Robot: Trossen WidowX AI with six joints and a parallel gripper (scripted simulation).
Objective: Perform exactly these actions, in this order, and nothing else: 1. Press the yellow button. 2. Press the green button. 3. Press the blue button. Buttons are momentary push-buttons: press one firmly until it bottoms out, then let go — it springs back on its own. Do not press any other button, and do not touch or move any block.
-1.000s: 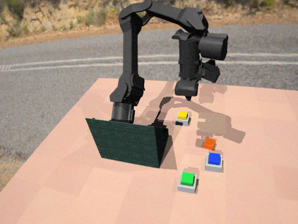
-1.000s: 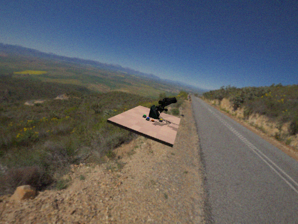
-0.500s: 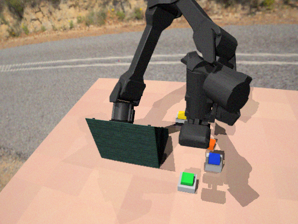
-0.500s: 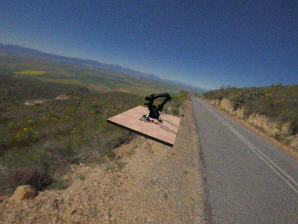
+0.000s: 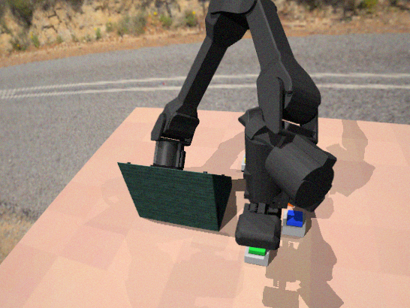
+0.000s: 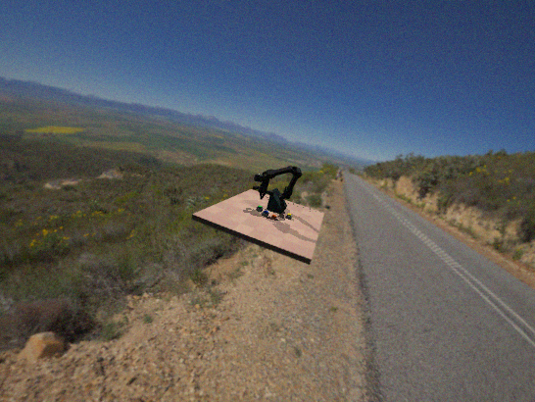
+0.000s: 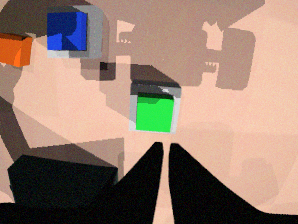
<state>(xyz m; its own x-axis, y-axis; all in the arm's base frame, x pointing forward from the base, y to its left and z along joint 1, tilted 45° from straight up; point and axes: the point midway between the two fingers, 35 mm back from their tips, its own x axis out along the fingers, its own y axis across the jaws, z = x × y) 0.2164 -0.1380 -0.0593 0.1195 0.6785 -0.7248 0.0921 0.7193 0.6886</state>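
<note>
Right now the green button is 70 mm below my gripper tip, 10 mm to the left of it and 10 mm behind it. From my gripper tip the other things lie so: blue button (80 mm to the left, 70 mm below, 70 mm ahead); then orange block (160 mm to the left, 100 mm below, 60 mm ahead); then yellow button (280 mm to the left, 70 mm below, 30 mm behind).
</note>
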